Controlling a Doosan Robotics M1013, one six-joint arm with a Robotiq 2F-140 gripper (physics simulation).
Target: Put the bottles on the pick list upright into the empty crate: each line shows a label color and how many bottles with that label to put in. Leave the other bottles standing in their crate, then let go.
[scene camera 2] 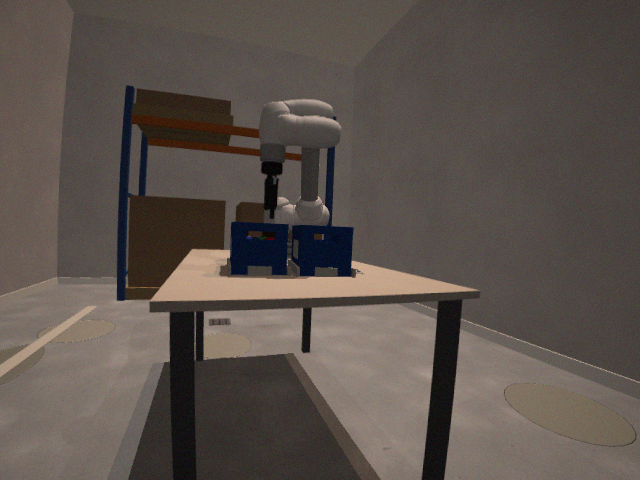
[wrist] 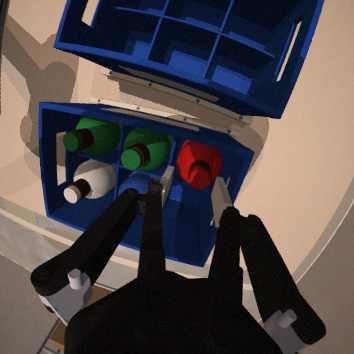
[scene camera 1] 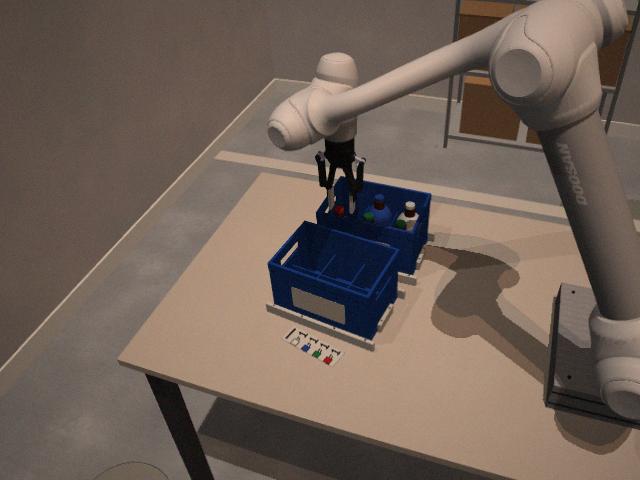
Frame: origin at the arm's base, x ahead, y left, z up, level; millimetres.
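Seen in the pictures: gripper, fingertip midpoint: (wrist: 192, 180) (scene camera 1: 342, 208).
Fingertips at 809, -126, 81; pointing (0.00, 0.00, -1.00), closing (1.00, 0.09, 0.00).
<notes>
A point is followed by its place in that frame, as x, y, z.
The pick list (scene camera 1: 313, 347) @[732, 235, -75] shows white, blue, green and red bottle icons; its marks are too small to read surely. The empty crate (scene camera 1: 356, 316) @[640, 175, 19] (scene camera 2: 323, 255) @[876, 59, -5] (wrist: 242, 102) @[830, -21, 90] has bare compartments. The other blue crate (scene camera 1: 408, 252) @[596, -78, 30] (scene camera 2: 258, 256) @[863, -163, -14] (wrist: 47, 165) @[598, -170, 89] holds a red bottle (scene camera 1: 339, 210) @[810, -111, 86] (wrist: 199, 160) @[811, -104, 58], a blue bottle (scene camera 1: 379, 212) @[722, -190, 47] (wrist: 134, 185) @[727, -181, 39], a white bottle (scene camera 1: 408, 218) @[636, -192, 50] (wrist: 96, 177) @[658, -190, 41] and two green ones, one green bottle (scene camera 1: 369, 217) @[722, -112, 86] (wrist: 150, 150) @[742, -114, 50] beside the red. My gripper (scene camera 1: 341, 207) @[809, -126, 81] (scene camera 2: 271, 215) (wrist: 192, 180) @[809, -126, 81] is part-open and empty, pointing down, fingertips either side of the red cap.
Pale rails (scene camera 1: 320, 326) @[737, 182, -54] edge the crates on the table (scene camera 1: 217, 320) @[1007, 253, -77] (scene camera 2: 310, 293) @[1171, -52, -77]. The two crates stand close together, their walls rising around the compartments. The robot base plate (scene camera 1: 573, 335) @[152, 22, 1] is at the right in the first scene view. A rack (scene camera 2: 124, 206) with boxes stands behind.
</notes>
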